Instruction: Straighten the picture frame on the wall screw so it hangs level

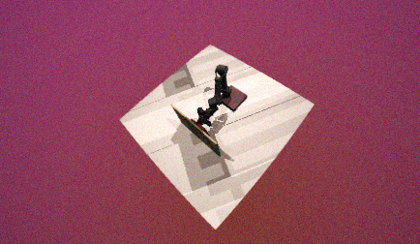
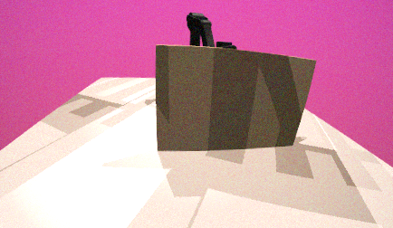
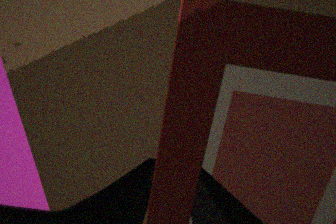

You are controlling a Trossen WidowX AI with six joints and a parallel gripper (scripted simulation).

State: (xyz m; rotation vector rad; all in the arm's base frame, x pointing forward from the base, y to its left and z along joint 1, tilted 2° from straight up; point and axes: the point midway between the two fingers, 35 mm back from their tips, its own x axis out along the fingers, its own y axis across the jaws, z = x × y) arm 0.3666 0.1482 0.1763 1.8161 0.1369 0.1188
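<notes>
Now: gripper tip 50 mm above the picture frame and 20 mm to the right of it. Also, from my gripper tip: wall panel: 60 mm below, 10 mm to the left, 10 mm ahead.
</notes>
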